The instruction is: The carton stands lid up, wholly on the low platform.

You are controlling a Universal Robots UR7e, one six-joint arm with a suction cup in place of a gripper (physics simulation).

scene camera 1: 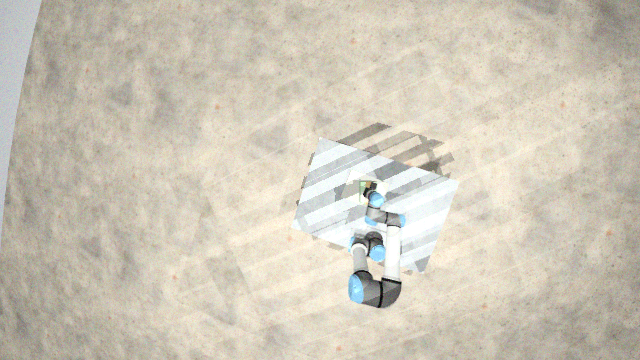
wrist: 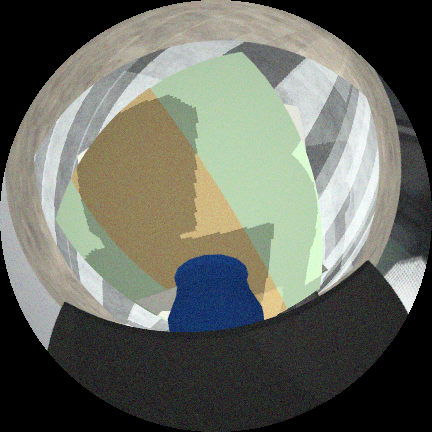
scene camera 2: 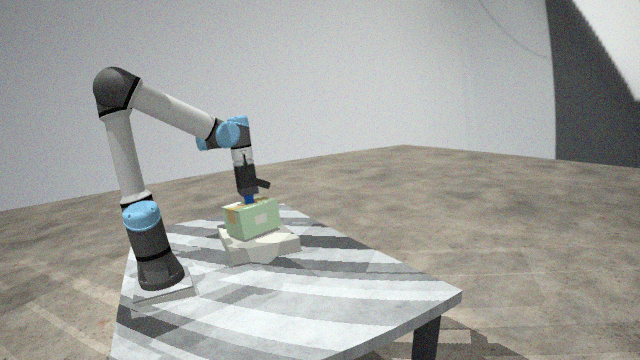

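Pixels of known places: hand at its tool point: (wrist: pixel 209 262) (scene camera 2: pixel 250 206); arm's base at its link origin: (scene camera 1: pixel 373 239) (scene camera 2: pixel 162 279).
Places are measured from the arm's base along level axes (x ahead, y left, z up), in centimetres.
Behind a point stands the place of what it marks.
Observation:
A pale green carton (scene camera 2: pixel 253 219) {x 34.2, y 15.0, z 9.3 cm} (wrist: pixel 250 141) (scene camera 1: pixel 363 186) {x 37.6, y 27.4, z 13.5 cm} with a brown tape strip (wrist: pixel 137 181) across its lid stands lid up on the low cream platform (scene camera 2: pixel 268 249) {x 36.2, y 7.3, z 0.6 cm} on the striped table (scene camera 2: pixel 313 308) {x 37.0, y -28.8, z -2.4 cm} (scene camera 1: pixel 322 156) {x 47.5, y 65.7, z -2.4 cm}. In the scene camera 2 view its base meets the platform top; I cannot tell whether it bears its own weight. My blue suction cup (scene camera 2: pixel 248 198) (wrist: pixel 215 289) presses on the lid, on the tape, from straight above and holds the carton. From overhead the wrist hides most of the carton.
The arm's base (scene camera 2: pixel 156 268) {x 0.1, y -6.1, z 6.2 cm} stands on the table's left side, close to the platform. The table's front edge and a dark leg (scene camera 2: pixel 425 342) show at lower right. Mottled floor lies all around.

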